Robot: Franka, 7 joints.
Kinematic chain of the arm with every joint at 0, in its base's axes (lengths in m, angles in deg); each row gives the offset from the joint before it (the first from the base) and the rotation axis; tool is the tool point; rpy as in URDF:
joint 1: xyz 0 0 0.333 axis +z
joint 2: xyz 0 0 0 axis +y
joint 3: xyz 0 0 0.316 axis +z
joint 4: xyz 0.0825 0 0 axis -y
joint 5: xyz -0.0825 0 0.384 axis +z
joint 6: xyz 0 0 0 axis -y
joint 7: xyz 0.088 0 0 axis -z
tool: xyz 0 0 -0.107 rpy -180 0 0
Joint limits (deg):
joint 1: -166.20..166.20
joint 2: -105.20..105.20
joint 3: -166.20..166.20
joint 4: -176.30..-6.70
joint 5: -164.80..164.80
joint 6: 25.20..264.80
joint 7: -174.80..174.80
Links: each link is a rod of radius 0.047 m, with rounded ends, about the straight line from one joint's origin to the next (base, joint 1, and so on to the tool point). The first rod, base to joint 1, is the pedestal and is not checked.
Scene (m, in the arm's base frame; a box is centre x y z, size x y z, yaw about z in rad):
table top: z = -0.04
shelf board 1: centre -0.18 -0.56 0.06 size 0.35 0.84 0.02 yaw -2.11
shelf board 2: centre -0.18 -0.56 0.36 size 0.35 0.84 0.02 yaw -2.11
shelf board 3: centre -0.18 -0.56 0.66 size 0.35 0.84 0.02 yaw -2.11
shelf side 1: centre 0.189 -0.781 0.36 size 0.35 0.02 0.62 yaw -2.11
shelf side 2: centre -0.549 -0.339 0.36 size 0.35 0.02 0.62 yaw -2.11
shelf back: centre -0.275 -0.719 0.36 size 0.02 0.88 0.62 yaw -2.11
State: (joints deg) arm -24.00 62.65 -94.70 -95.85 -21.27 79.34 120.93
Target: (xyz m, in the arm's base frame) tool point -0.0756 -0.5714 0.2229
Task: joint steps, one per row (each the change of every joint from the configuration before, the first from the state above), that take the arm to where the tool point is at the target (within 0.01 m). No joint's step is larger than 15 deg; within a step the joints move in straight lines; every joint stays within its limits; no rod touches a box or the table.
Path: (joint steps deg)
1: 13.37 -2.61 -2.45 -4.54 1.90 -9.02 -7.01
2: 13.37 -2.61 -2.46 -4.53 1.90 -9.03 -7.01
3: 13.36 -2.61 -2.45 -4.54 1.90 -9.02 -7.01
4: 13.37 -2.61 -2.45 -4.54 1.90 -9.02 -7.01
5: 13.37 -2.61 -2.45 -4.53 1.90 -9.03 -7.00
6: 13.37 -2.61 -2.46 -4.54 1.91 -9.02 -7.01
7: -14.32 4.66 11.26 -1.65 -0.31 7.95 10.51
8: -14.31 4.65 11.25 -1.65 -0.30 7.96 10.51
9: -14.31 4.66 11.25 -1.64 -0.30 7.95 10.52
10: -14.31 4.66 11.25 -1.65 -0.30 7.95 10.51
11: -10.96 4.29 -1.70 10.69 -1.76 9.67 0.00
12: -10.96 4.30 -1.71 10.68 -1.75 9.66 0.00
13: -10.96 4.30 -1.70 10.69 -1.76 9.66 0.00

